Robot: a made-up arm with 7 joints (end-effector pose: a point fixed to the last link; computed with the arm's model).
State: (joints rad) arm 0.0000 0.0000 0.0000 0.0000 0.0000 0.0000 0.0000
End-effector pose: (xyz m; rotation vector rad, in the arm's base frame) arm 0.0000 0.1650 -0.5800 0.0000 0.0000 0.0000
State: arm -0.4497 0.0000 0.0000 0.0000 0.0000 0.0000 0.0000
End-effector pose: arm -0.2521 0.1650 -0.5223 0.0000 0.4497 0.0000
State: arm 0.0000 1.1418 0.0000 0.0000 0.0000 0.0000 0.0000
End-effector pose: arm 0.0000 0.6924 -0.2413 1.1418 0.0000 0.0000
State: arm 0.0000 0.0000 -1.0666 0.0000 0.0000 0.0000 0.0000
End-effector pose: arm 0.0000 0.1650 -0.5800 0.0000 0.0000 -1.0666
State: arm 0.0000 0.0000 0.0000 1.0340 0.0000 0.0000 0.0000
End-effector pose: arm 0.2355 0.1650 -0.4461 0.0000 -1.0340 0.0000
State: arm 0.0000 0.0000 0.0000 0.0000 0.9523 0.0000 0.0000
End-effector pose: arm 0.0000 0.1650 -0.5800 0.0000 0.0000 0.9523
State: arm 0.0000 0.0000 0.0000 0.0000 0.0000 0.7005 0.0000
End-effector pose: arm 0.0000 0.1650 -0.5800 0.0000 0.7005 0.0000
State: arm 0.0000 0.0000 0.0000 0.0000 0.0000 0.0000 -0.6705
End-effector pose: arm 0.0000 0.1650 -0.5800 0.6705 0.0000 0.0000
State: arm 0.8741 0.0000 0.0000 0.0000 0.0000 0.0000 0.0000
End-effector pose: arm 0.4448 0.1650 -0.3722 0.0000 -0.8741 0.0000
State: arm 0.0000 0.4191 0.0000 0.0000 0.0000 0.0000 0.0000
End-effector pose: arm 0.0000 0.4010 -0.5298 0.4191 0.0000 0.0000
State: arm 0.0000 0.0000 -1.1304 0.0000 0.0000 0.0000 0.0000
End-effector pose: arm 0.0000 0.1650 -0.5800 0.0000 0.0000 -1.1304
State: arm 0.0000 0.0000 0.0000 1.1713 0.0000 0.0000 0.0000
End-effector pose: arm 0.2524 0.1650 -0.4126 0.0000 -1.1713 0.0000
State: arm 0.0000 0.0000 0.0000 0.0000 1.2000 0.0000 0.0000
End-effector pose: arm 0.0000 0.1650 -0.5800 0.0000 0.0000 1.2000
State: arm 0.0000 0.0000 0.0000 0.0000 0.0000 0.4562 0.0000
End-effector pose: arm 0.0000 0.1650 -0.5800 0.0000 0.4562 0.0000
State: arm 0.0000 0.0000 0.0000 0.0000 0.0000 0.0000 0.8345
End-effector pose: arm 0.0000 0.1650 -0.5800 -0.8345 0.0000 0.0000
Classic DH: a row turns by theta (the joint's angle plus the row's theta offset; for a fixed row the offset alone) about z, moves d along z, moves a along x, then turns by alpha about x. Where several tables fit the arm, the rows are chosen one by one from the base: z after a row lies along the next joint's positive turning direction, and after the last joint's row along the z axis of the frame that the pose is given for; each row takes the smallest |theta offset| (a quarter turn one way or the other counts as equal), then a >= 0, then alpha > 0; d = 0 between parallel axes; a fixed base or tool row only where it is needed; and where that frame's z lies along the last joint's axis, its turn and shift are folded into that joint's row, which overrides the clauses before.
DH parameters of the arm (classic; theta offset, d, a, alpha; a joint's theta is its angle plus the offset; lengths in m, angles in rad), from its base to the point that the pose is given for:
base (fixed): 0 0 0 1.5708
joint 1: 1.5708 -0.165 0 1.5708
joint 2: 1.5708 0 0 1.5708
joint 3: 1.5708 -0.306 0 1.5708
joint 4: 0 0 0 -1.5708
joint 5: 0 -0.274 0 -1.5708
joint 6: -1.5708 0 0 1.5708
joint 7: 1.5708 0 0 1.5708
tool (fixed): -1.5708 0 0 0

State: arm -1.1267 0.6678 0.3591 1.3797 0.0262 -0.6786 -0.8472
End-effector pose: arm -0.0928 0.4610 -0.3231 1.0838 -1.2661 -0.2060
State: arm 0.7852 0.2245 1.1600 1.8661 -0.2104 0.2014 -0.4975
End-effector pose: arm 0.1922 0.4497 -0.0442 1.3016 -1.7861 1.7662
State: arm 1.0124 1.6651 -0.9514 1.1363 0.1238 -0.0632 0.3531
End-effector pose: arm 0.2137 0.6035 0.0367 1.0976 -0.8007 -0.8952
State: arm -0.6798 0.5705 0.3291 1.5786 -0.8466 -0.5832 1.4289
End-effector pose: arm 0.0709 0.4036 -0.3247 -0.4072 0.0695 -1.8127
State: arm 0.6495 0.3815 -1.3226 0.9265 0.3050 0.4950 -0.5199
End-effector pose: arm 0.3548 0.1431 -0.3782 0.7069 -0.8765 -0.8995
